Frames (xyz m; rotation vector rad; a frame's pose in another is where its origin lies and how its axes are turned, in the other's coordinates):
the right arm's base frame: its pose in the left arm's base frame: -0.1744 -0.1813 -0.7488 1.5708 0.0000 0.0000
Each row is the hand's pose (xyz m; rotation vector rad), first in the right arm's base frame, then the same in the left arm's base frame.
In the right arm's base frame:
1: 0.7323 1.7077 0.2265 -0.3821 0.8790 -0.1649
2: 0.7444 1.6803 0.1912 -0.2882 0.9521 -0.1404
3: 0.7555 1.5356 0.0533 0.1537 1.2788 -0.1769
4: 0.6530 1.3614 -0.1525 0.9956 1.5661 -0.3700
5: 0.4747 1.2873 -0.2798 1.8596 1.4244 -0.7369
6: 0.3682 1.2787 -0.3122 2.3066 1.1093 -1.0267
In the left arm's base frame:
1: 0.5579 -0.4078 0.9589 1.0804 0.7737 0.5293
2: 0.5700 -0.3725 0.9315 1.1552 0.8192 0.6086
3: 0.5811 -0.2346 0.7868 1.4758 1.1527 0.8725
4: 0.4786 -0.0288 0.6126 2.1002 1.7230 1.0645
5: 0.3003 0.0985 0.5385 -2.0034 -1.5823 -0.5033
6: 0.1938 0.1309 0.5299 -1.7724 -1.3319 -0.0515

